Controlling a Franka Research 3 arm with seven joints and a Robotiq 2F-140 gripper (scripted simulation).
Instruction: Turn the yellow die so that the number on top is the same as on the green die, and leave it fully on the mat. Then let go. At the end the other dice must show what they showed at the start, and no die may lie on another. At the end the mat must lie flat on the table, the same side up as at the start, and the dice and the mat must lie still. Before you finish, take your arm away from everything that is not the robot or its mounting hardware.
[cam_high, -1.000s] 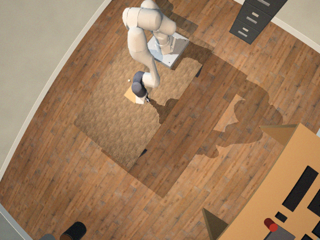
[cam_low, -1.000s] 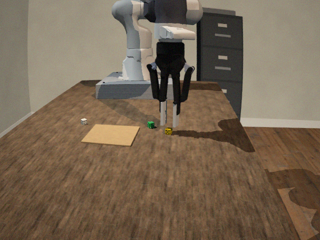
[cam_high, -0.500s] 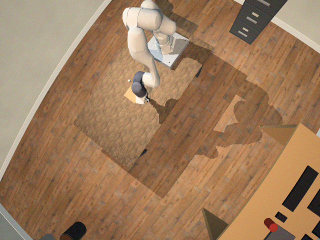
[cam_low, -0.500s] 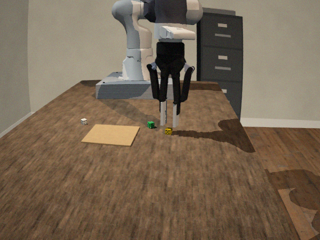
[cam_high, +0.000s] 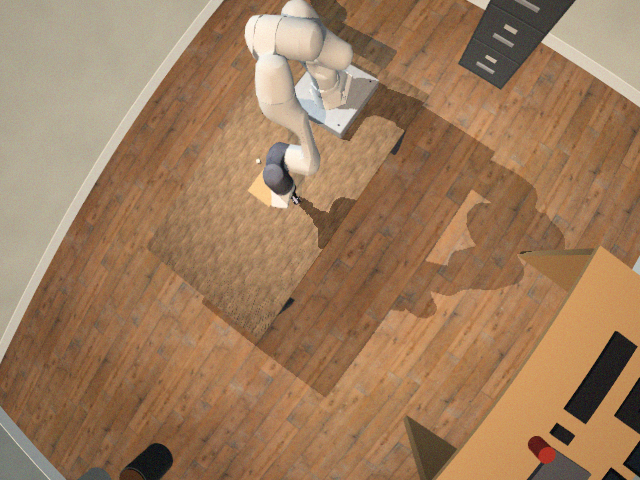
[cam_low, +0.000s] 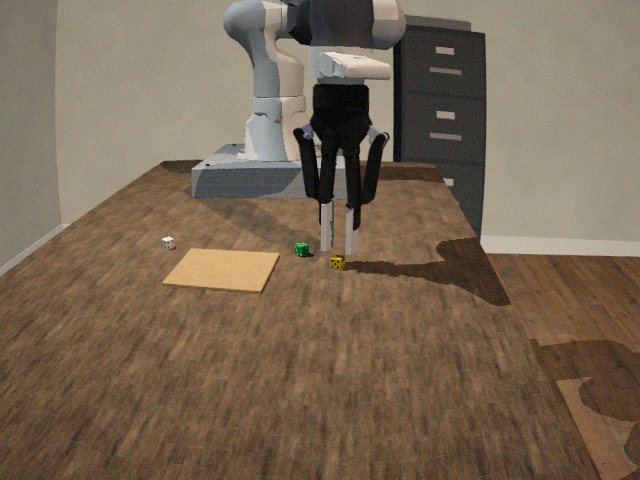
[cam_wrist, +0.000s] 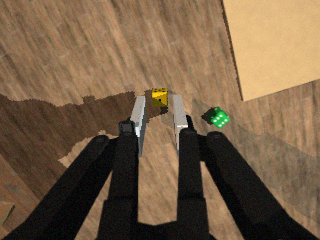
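My hand is 5 cm above the yellow die. The rest, counted from my hand: white die: 26 cm to the right, 10 cm behind, 5 cm below; tan mat: 16 cm to the right, 5 cm below; green die: 5 cm to the right, 5 cm below, 5 cm behind.
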